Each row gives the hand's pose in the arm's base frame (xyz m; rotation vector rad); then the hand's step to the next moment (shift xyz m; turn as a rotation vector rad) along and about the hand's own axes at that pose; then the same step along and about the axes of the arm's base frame.
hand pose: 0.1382 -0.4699 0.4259 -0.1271 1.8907 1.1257
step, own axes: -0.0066 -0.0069 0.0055 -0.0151 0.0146 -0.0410
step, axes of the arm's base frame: 0.0108 -0.0021 -0.0006 -0.0247 -0.0271 0.0279
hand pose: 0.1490 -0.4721 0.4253 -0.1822 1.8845 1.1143
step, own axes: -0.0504 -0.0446 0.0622 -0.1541 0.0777 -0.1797
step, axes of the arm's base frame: 0.0914 0.0062 -0.0004 -0.0650 -0.1369 0.1978
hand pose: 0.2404 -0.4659 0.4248 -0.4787 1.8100 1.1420
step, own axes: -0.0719 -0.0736 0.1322 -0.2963 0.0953 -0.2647
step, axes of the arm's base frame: 0.1535 0.0670 0.0038 -0.0470 -0.2207 0.3406
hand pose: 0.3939 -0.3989 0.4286 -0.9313 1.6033 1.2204
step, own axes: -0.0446 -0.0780 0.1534 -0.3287 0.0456 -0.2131
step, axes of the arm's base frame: 0.1180 0.1330 0.0002 0.0199 -0.1806 0.3501
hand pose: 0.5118 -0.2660 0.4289 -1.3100 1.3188 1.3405
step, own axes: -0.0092 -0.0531 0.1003 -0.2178 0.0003 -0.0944
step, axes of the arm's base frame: 0.0411 0.1060 -0.0070 0.0369 -0.0701 0.2238
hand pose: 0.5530 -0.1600 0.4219 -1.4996 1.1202 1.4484
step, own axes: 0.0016 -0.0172 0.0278 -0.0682 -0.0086 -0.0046
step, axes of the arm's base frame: 0.0069 0.0317 -0.0045 0.0114 0.0044 0.0678
